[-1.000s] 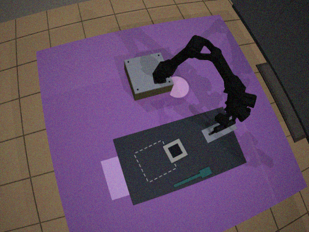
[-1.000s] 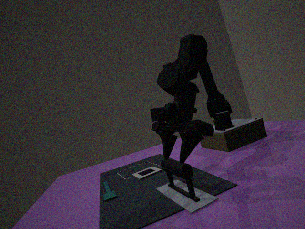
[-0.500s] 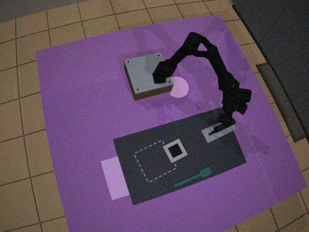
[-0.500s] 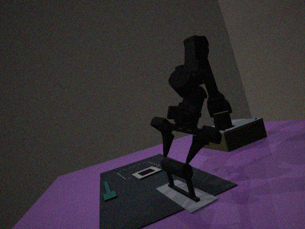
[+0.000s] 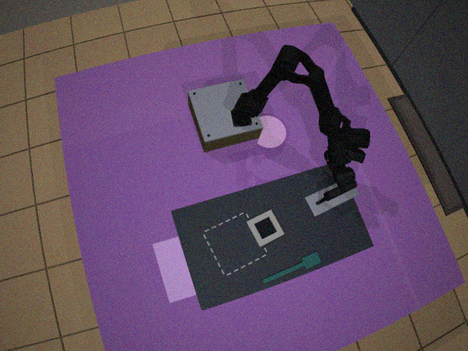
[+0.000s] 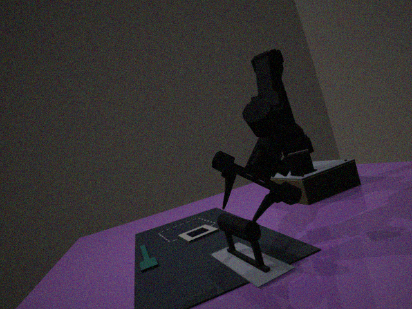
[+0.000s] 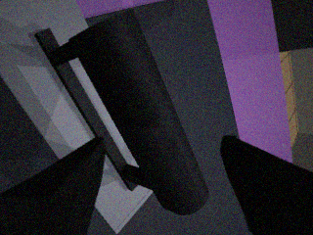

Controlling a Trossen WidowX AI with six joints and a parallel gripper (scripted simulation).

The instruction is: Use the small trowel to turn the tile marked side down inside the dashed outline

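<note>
The dark mat lies 23 cm to the right of my gripper tip, 11 cm below it and 10 cm ahead of it. The rest, counted from my gripper tip: teal t-shaped tool 23 cm ahead, 18 cm to the right, 8 cm below; then tile 27 cm to the right, 8 cm below, 8 cm ahead.
</note>
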